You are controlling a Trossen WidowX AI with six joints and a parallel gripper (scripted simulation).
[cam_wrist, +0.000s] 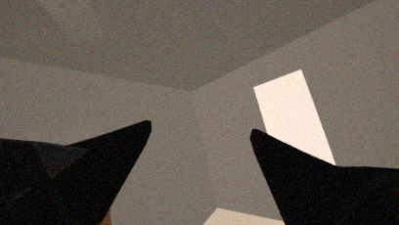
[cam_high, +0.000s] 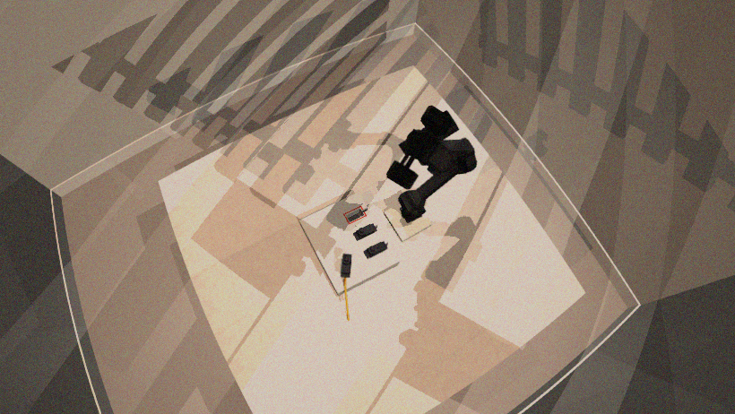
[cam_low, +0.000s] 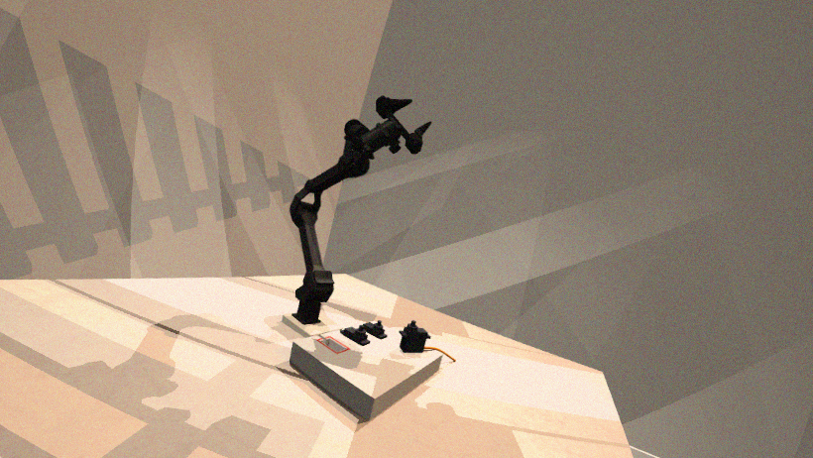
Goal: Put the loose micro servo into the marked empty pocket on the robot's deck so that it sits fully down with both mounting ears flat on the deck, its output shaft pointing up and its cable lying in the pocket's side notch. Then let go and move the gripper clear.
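Now: the deck 67 cm below my gripper tip, 16 cm ahead of it and 10 cm to the right of it.
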